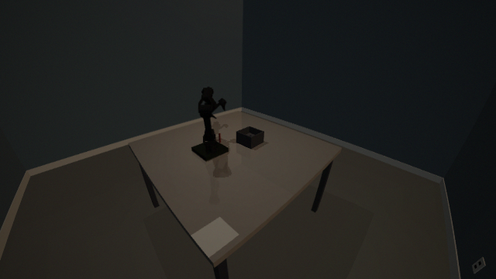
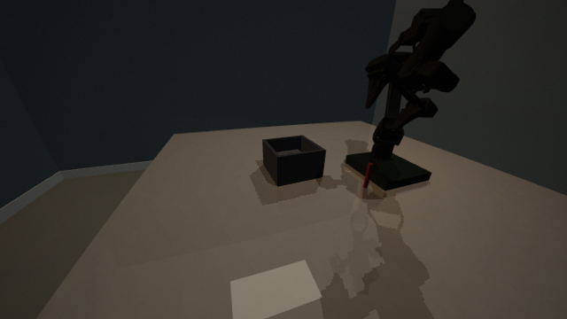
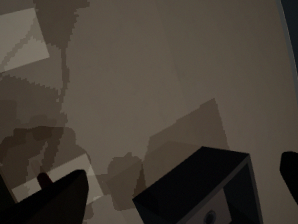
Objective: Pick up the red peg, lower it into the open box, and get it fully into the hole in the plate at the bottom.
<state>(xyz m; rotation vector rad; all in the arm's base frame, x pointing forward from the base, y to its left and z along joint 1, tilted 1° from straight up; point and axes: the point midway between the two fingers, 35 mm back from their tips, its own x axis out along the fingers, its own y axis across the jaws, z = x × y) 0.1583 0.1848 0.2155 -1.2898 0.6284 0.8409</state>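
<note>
The red peg is 4 cm behind my gripper tip, 5 cm to the right of it and 18 cm below it. Round my gripper tip: grey plate 17 cm ahead, 17 cm to the right, 17 cm below; dark box 17 cm ahead, 17 cm to the right, 19 cm below.
</note>
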